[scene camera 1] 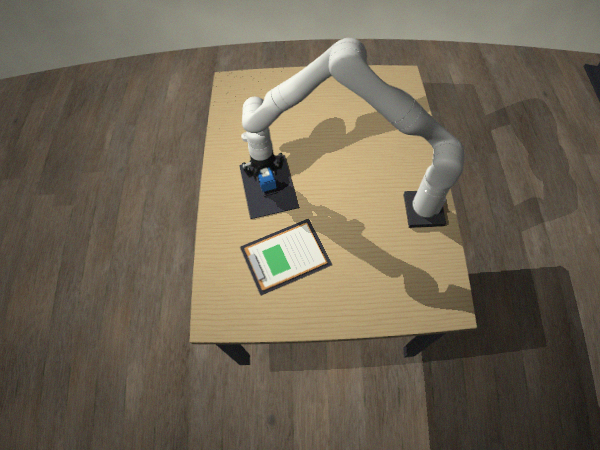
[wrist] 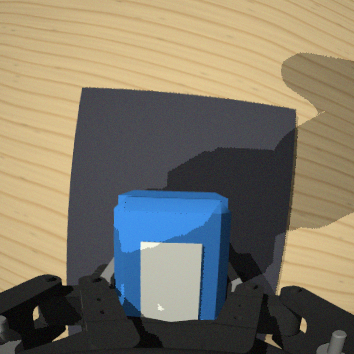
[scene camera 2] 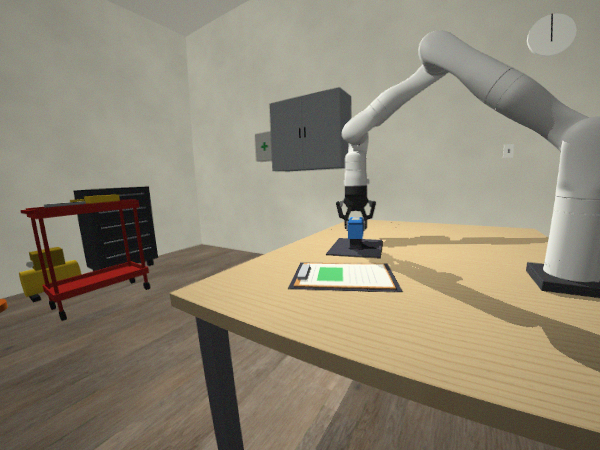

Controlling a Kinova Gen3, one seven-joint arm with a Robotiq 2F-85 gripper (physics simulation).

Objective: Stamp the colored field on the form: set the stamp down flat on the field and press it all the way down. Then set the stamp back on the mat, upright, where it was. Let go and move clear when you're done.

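Places are measured from the arm's base along level axes (x ahead, y left, z up), in millimetres.
Where they show: gripper, fingertip midpoint: [scene camera 1: 265, 177] [wrist: 170, 276] [scene camera 2: 355, 230]; arm's base, link origin: [scene camera 1: 425, 205] [scene camera 2: 568, 273].
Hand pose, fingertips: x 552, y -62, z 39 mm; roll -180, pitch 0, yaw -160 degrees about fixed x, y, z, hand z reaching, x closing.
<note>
Each offset is from my fingertips to the top centre of the thing. "spot": to the spot under its first point. Level surfaces: height alone.
The blue stamp @(dx +1, dy -4, dz +43 mm) [scene camera 1: 267, 181] [scene camera 2: 355, 229] [wrist: 170, 215] stands upright on the dark mat @(dz -56 mm) [scene camera 1: 257, 206] [scene camera 2: 372, 249] [wrist: 125, 135], with a pale label on its top and a dark base below. My gripper [scene camera 1: 266, 174] [scene camera 2: 355, 225] [wrist: 170, 276] points down over it and is shut on the blue body, one finger against each side. The fingertips are partly hidden in the wrist view. The form @(spot: dx -162, dy +219, dz -57 mm) [scene camera 1: 310, 245] [scene camera 2: 376, 277] lies on a clipboard nearer the front edge, and its green field @(dx -54, dy +275, dz -56 mm) [scene camera 1: 276, 260] [scene camera 2: 330, 274] is plain green.
The clipboard's metal clip @(dx +7, dy +305, dz -48 mm) [scene camera 1: 257, 267] [scene camera 2: 304, 271] is at its left end, beside the green field. The robot's base plate [scene camera 1: 411, 221] [scene camera 2: 539, 279] is at the right of the table. A red cart [scene camera 2: 80, 207] and a grey wall cabinet [scene camera 2: 310, 130] stand off the table.
</note>
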